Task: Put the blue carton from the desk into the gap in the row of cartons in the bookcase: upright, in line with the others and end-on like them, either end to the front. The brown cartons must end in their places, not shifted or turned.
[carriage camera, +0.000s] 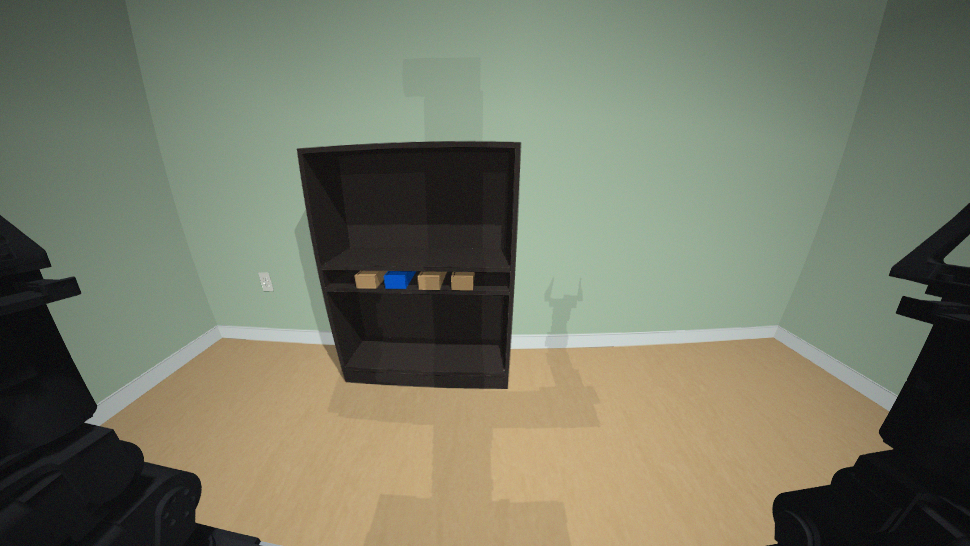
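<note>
The blue carton (397, 280) lies lengthwise, end to the front, in the bookcase's narrow middle compartment. It is between the leftmost brown carton (367, 280) and the middle brown carton (429, 280); the rightmost brown carton (462, 281) is beyond. Its front end looks about level with theirs, with narrow spaces on both sides. The cartons' rear ends are hidden. My left gripper (23, 247) shows partly at the left edge, shut and empty, far from the bookcase. My right gripper (916, 261) shows partly at the right edge, open and well away from the cartons.
The dark bookcase (515, 203) stands against the green back wall, left of the picture's middle, with larger compartments above and below the row. A wall outlet (265, 282) is left of it. Shadows of the robot fall across the floor (678, 440), bookcase and wall.
</note>
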